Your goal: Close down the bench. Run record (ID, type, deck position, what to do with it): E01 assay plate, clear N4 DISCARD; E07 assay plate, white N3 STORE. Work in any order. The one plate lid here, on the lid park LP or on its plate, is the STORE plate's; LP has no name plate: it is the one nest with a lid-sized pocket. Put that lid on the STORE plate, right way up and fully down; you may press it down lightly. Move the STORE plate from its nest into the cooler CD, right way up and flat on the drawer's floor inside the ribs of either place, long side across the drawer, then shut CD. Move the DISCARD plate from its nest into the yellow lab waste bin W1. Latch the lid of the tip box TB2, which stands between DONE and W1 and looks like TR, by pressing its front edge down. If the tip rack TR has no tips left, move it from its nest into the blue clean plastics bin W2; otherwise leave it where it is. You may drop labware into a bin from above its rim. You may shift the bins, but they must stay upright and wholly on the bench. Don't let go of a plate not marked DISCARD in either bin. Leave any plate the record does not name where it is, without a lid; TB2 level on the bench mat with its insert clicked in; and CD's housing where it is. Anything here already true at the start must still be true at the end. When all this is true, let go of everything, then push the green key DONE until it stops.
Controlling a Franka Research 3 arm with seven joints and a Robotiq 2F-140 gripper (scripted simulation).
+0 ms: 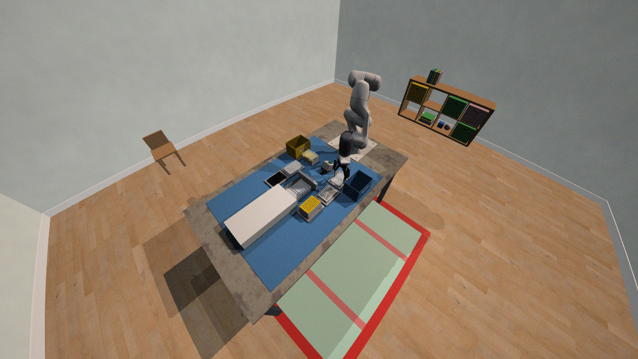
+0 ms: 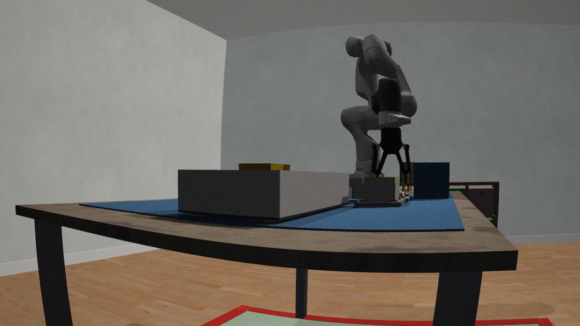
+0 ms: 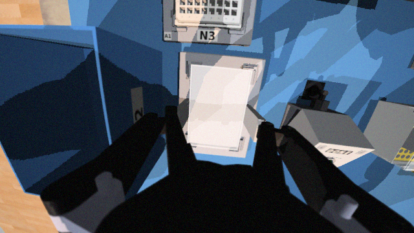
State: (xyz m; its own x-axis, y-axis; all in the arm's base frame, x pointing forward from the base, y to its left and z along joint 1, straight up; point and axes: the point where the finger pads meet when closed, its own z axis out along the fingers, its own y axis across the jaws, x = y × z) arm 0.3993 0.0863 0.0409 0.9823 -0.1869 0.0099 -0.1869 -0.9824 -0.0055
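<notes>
Now: hand 40 mm above the lid park nest. Round my hand: plate lid: 20 mm below; blue bin W2: 20 mm ahead, 160 mm to the left; white plate: 180 mm ahead, 10 mm to the right, 20 mm below.
</notes>
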